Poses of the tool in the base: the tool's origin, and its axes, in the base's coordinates. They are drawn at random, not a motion.
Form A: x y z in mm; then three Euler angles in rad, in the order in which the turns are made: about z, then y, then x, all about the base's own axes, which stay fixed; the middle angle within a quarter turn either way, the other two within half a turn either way.
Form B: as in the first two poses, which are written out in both.
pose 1, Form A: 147.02, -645.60, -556.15, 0.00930, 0.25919, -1.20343
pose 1, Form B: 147.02, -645.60, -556.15, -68.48, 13.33, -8.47
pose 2, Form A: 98.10, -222.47, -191.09, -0.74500, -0.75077, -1.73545
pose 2, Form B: 98.10, -222.47, -191.09, -74.46, -62.06, 5.39
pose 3, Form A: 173.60, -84.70, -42.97, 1.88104, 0.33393, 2.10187
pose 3, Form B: 173.60, -84.70, -42.97, 92.86, -104.51, 78.17
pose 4, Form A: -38.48, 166.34, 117.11, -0.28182, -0.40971, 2.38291
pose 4, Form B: -38.48, 166.34, 117.11, 136.37, 7.96, -35.63
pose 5, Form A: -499.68, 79.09, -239.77, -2.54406, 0.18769, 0.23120
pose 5, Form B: -499.68, 79.09, -239.77, -8.38, 20.84, -143.16
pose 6, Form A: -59.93, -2.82, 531.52, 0.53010, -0.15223, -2.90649
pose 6, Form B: -59.93, -2.82, 531.52, -162.91, 42.65, 17.60
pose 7, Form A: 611.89, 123.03, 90.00, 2.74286, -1.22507, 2.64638
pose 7, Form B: 611.89, 123.03, 90.00, 2.54, -107.60, 11.51
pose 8, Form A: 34.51, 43.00, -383.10, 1.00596, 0.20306, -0.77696
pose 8, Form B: 34.51, 43.00, -383.10, -34.70, 32.13, 49.95
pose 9, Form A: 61.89, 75.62, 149.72, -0.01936, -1.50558, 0.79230
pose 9, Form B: 61.89, 75.62, 149.72, 37.14, -81.07, -34.90
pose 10, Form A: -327.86, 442.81, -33.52, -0.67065, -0.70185, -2.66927
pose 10, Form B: -327.86, 442.81, -33.52, -126.00, -56.75, 36.69
